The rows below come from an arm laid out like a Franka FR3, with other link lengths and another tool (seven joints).
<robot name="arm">
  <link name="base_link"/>
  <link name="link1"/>
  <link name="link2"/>
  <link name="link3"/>
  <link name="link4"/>
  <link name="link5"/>
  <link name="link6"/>
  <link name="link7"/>
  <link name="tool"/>
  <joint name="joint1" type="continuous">
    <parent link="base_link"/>
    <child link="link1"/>
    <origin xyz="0 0 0.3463" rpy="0 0 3.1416"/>
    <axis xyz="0 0 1"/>
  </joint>
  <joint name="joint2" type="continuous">
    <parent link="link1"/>
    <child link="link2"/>
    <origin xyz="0 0 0" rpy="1.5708 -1.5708 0"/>
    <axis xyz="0 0 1"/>
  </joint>
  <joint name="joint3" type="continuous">
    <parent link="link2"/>
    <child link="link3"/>
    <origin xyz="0.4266 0 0" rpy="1.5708 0 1.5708"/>
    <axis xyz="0 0 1"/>
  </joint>
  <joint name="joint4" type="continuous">
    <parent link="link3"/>
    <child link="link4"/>
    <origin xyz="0.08 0 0" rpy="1.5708 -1.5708 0"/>
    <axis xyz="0 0 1"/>
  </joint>
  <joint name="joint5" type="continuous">
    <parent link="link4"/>
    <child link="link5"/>
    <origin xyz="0.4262 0.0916 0" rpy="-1.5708 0 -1.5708"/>
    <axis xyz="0 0 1"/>
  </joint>
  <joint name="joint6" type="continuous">
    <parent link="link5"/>
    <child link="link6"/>
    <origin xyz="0 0 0" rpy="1.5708 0 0"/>
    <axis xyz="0 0 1"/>
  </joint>
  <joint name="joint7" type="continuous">
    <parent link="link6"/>
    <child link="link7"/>
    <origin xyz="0.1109 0 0" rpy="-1.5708 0 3.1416"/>
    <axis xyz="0 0 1"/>
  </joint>
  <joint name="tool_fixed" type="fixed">
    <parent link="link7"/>
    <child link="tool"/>
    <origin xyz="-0.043 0.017 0.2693" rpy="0 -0.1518 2.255"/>
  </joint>
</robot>
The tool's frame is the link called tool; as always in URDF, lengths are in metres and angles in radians. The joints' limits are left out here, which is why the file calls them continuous.
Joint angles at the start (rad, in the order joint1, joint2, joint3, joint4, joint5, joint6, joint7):
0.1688 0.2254 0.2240 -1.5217 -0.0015 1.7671 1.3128
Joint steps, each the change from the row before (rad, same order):
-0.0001 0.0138 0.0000 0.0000 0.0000 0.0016 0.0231
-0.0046 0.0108 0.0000 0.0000 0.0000 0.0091 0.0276
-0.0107 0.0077 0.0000 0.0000 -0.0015 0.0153 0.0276
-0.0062 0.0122 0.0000 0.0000 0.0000 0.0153 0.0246
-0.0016 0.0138 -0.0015 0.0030 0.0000 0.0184 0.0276
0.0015 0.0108 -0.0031 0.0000 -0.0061 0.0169 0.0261
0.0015 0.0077 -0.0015 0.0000 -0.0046 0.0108 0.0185
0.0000 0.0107 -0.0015 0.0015 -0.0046 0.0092 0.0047
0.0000 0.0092 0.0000 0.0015 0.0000 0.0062 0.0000
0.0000 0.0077 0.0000 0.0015 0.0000 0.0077 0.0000
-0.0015 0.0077 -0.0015 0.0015 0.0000 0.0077 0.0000
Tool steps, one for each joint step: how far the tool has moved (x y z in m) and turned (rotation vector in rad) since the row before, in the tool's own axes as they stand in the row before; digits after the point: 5 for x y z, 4 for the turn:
0.00330 0.00097 0.00968 0.0013 -0.0120 0.0240
0.00534 0.00335 0.00589 0.0064 -0.0021 0.0322
0.00787 0.00704 0.00201 0.0097 0.0074 0.0374
0.00756 0.00338 0.00580 0.0087 0.0020 0.0305
0.00790 0.00038 0.00508 0.0109 0.0056 0.0302
0.00653 0.00083 0.00489 0.0036 0.0077 0.0264
0.00395 -0.00003 0.00383 0.0018 0.0045 0.0176
0.00532 0.00040 0.00531 -0.0012 0.0017 0.0057
0.00334 -0.00109 0.00506 0.0009 -0.0021 0.0004
0.00332 -0.00131 0.00370 0.0023 0.0005 0.0001
0.00443 0.00066 0.00349 0.0023 0.0009 0.0031

